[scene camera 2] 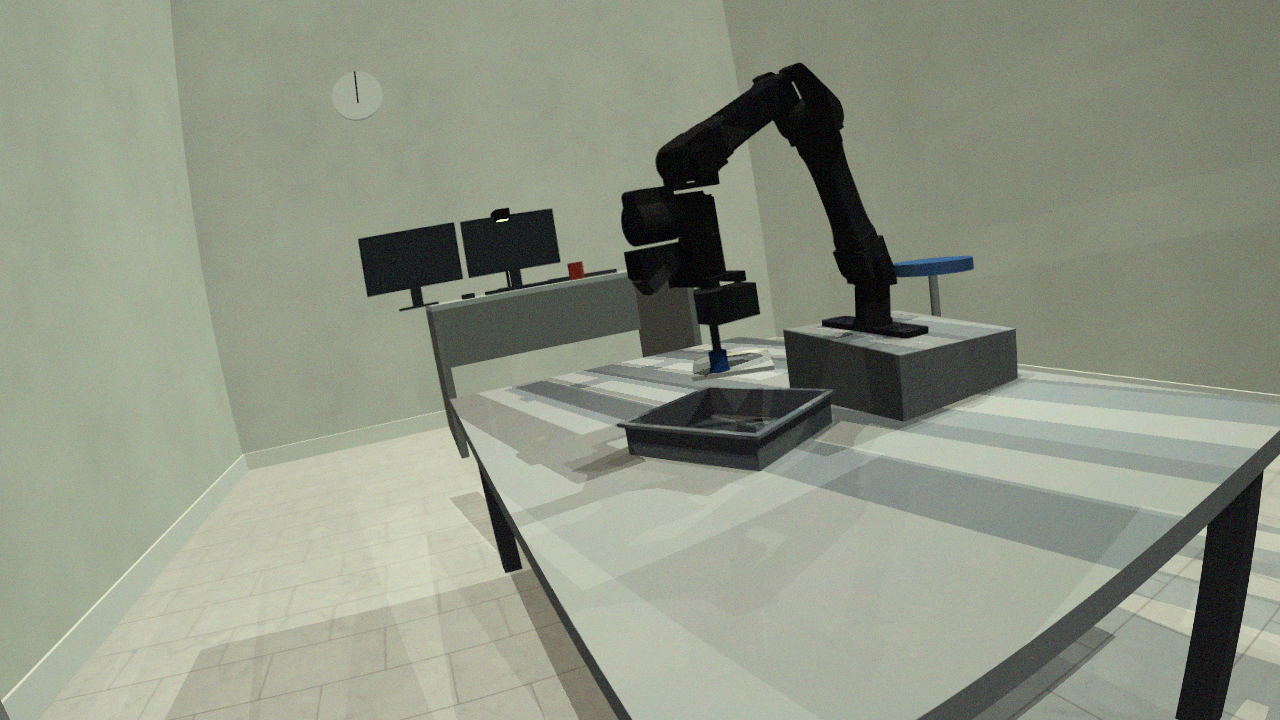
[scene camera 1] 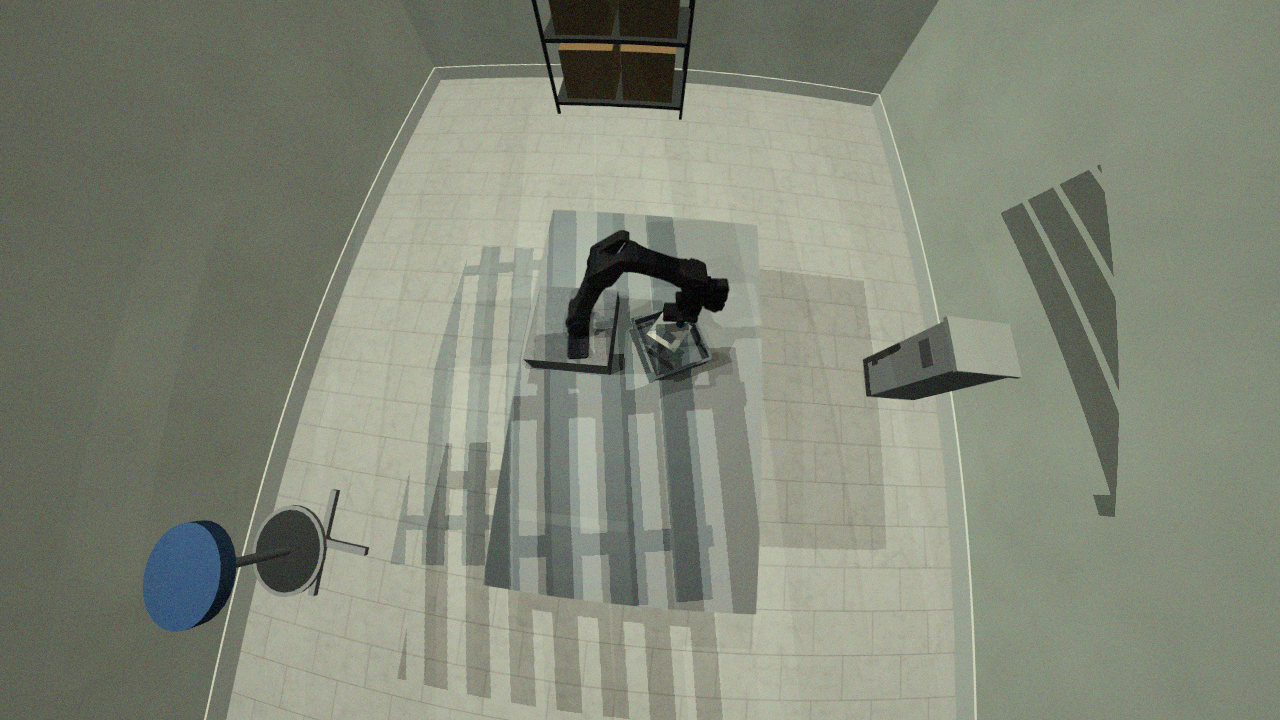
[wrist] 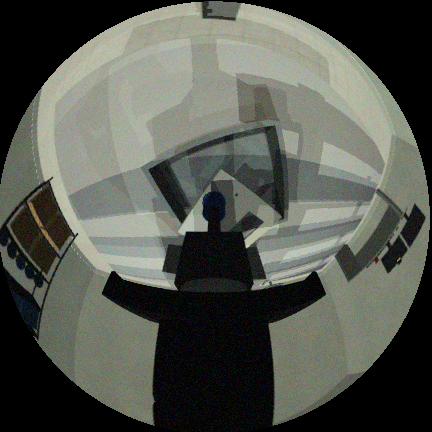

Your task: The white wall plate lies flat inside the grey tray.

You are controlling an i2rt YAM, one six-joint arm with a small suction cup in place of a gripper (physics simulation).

Note:
My suction cup [scene camera 2: 718, 362] holds a white wall plate [wrist: 236, 206], which touches nothing else. On the table rests a grey tray [scene camera 1: 693, 350].
The grey tray is seen too in the wrist view [wrist: 254, 153]. My suction cup shows as well in the wrist view [wrist: 213, 197].

